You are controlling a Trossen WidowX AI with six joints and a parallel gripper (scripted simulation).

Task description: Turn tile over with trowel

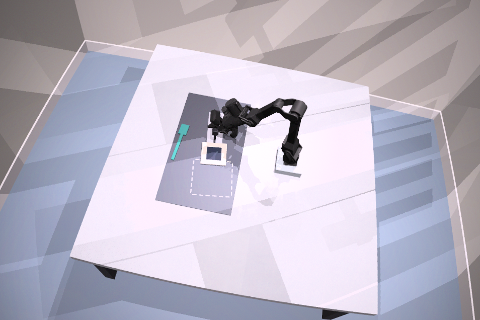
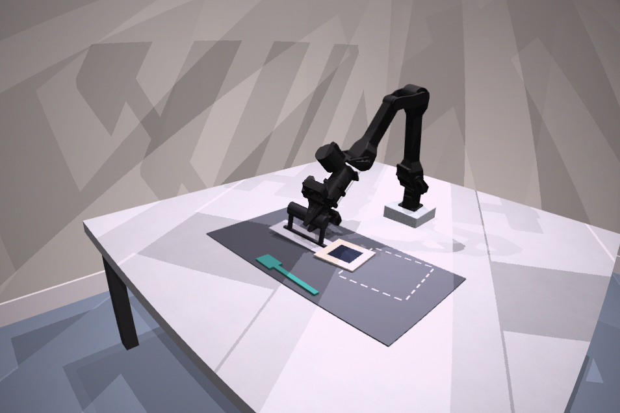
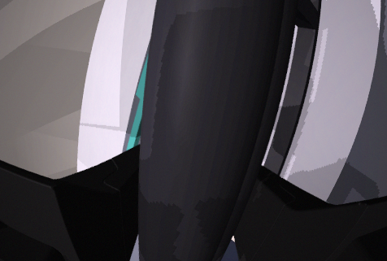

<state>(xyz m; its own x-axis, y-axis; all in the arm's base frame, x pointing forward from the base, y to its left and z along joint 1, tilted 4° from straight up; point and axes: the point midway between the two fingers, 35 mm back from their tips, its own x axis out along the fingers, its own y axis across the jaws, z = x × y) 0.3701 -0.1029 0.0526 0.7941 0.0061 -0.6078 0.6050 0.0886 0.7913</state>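
Right now the dark mat is 80 mm to the left of my gripper tip and 80 mm below it. The rest, counted from my gripper tip: teal trowel: 140 mm ahead, 50 mm below, 40 mm to the left; then tile: 110 mm to the left, 50 mm below, 30 mm behind.
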